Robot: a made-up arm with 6 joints.
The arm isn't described. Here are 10 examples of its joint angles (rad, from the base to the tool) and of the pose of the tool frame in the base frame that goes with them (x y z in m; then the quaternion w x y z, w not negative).
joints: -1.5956 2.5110 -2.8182 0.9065 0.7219 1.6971
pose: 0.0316 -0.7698 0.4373 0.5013 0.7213 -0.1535 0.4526
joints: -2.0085 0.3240 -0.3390 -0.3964 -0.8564 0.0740
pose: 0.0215 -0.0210 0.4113 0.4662 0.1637 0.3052 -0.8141
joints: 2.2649 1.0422 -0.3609 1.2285 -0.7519 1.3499
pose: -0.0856 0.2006 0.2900 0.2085 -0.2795 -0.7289 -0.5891
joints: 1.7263 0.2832 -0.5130 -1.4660 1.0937 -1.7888
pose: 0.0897 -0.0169 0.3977 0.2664 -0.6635 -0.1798 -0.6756
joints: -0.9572 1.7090 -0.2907 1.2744 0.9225 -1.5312
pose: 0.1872 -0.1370 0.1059 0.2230 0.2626 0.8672 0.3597
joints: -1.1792 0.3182 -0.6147 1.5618 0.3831 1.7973
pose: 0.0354 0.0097 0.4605 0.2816 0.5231 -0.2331 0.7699
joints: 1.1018 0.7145 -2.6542 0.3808 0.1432 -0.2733
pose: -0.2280 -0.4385 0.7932 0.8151 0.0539 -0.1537 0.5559
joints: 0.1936 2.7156 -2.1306 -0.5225 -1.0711 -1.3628
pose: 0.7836 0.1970 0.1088 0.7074 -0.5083 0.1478 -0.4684
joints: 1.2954 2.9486 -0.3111 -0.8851 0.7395 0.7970
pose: 0.0702 0.0617 -0.1173 0.3872 0.5575 -0.4668 0.5668
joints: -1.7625 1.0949 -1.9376 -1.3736 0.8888 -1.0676
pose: -0.0892 -0.0709 0.8220 0.5350 -0.2560 -0.4767 0.6488
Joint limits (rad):
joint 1: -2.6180..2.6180
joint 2: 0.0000..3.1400
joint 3: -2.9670..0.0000
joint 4: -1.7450..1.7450
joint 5: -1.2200..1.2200
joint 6: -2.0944..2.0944
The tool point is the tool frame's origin. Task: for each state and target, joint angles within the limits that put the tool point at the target. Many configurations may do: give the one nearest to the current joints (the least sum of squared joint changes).
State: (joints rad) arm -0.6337 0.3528 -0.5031 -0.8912 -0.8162 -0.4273
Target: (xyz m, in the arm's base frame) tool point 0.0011 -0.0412 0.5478
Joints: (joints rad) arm -1.1209 0.4952 -0.8658 -1.0373 0.2028 -0.4273
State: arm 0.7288 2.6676 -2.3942 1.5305 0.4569 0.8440
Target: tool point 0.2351 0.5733 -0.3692
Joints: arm 1.1255 3.1400 -1.8720 1.5006 0.3658 0.8440
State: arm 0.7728 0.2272 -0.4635 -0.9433 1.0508 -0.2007
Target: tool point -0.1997 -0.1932 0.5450
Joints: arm 0.5334 0.0684 -1.1886 -1.0353 0.8859 -0.2007
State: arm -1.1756 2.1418 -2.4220 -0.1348 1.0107 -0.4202
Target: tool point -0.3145 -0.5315 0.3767
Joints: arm -2.0705 2.0244 -1.9267 -0.2361 1.2200 -0.4202
